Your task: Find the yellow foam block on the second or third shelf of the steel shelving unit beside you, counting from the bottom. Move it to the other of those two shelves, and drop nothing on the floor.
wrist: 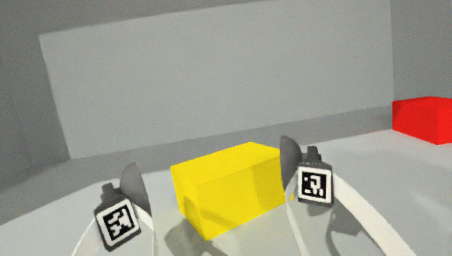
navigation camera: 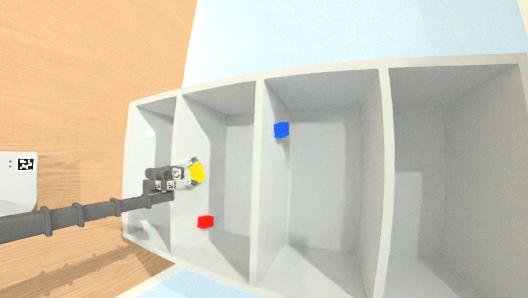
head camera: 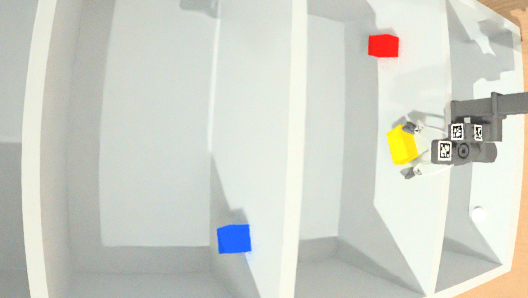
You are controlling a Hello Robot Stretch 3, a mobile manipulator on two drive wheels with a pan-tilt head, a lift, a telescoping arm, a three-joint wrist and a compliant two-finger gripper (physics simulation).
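Places are measured from the robot's base along level axes (x left, y back, z up), in centimetres.
Where they show: gripper, fingertip midpoint: (navigation camera: 197,171) (head camera: 403,150).
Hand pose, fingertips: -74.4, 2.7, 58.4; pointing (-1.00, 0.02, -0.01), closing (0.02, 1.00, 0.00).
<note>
Things, the pixels of their centre, and the offset from my fingertips, as dx, dy, dz. "spot": a spot on its surface instead.
- yellow foam block, body centre: (head camera: 402,145) (navigation camera: 197,173) -3.0, +1.6, -2.8
- shelving unit, surface spot: (head camera: 295,150) spot: +11.0, -1.4, +39.1
- red block, body centre: (head camera: 383,46) (navigation camera: 205,221) -9.9, +31.4, -2.8
- blue block, body centre: (head camera: 233,239) (navigation camera: 281,129) -9.0, -21.4, +42.9
- small white round thing, body centre: (head camera: 478,215) (navigation camera: 150,133) -3.5, -22.3, -49.5
The yellow foam block (head camera: 401,145) (navigation camera: 198,173) (wrist: 227,187) lies on the second shelf from the bottom of the shelving unit (head camera: 295,150) (navigation camera: 258,150), turned at an angle. My gripper (head camera: 410,150) (navigation camera: 193,172) (wrist: 212,168) is open over that shelf, with its fingers on either side of the block. In the wrist view the right fingertip overlaps the block's right end, and a gap shows between the left fingertip and the block. Whether the right fingertip touches the block cannot be told.
A red block (head camera: 383,46) (navigation camera: 205,222) (wrist: 422,119) lies on the same shelf, to the right in the wrist view. A blue block (head camera: 234,239) (navigation camera: 281,130) lies on the third shelf. A small white round thing (head camera: 478,213) (navigation camera: 151,134) is in the lowest compartment. Side walls and shelf boards bound each compartment.
</note>
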